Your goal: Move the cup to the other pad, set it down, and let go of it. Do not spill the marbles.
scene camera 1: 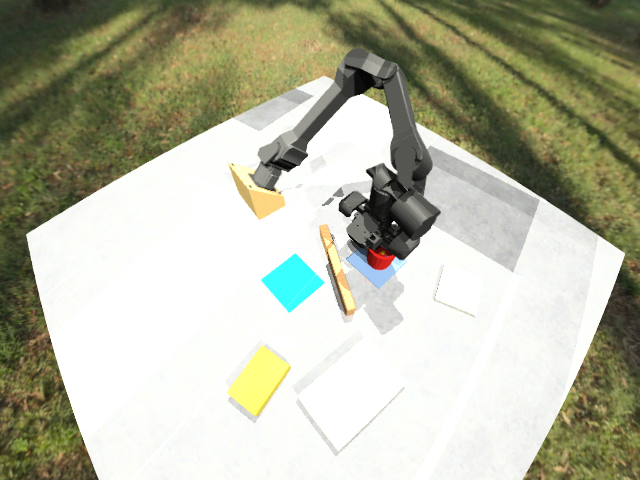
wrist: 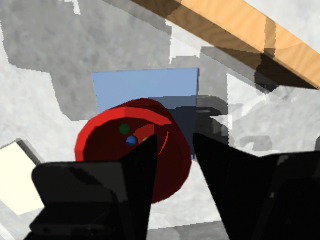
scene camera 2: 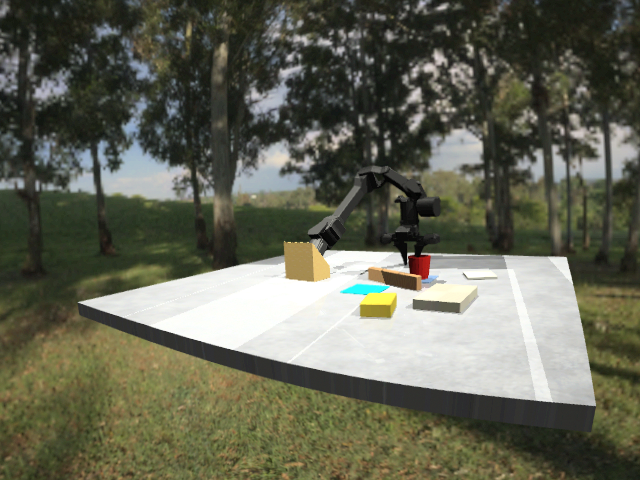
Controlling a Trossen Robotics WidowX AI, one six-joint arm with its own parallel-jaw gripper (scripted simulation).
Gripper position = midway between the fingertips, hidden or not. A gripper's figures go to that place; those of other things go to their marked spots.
Scene:
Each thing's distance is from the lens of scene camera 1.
my gripper (scene camera 1: 372,244): 0.66 m
yellow block (scene camera 1: 256,384): 0.58 m
white slab (scene camera 1: 345,397): 0.57 m
cyan pad (scene camera 1: 293,281): 0.65 m
The marked spots on the white slab and the cyan pad are 0.28 m apart.

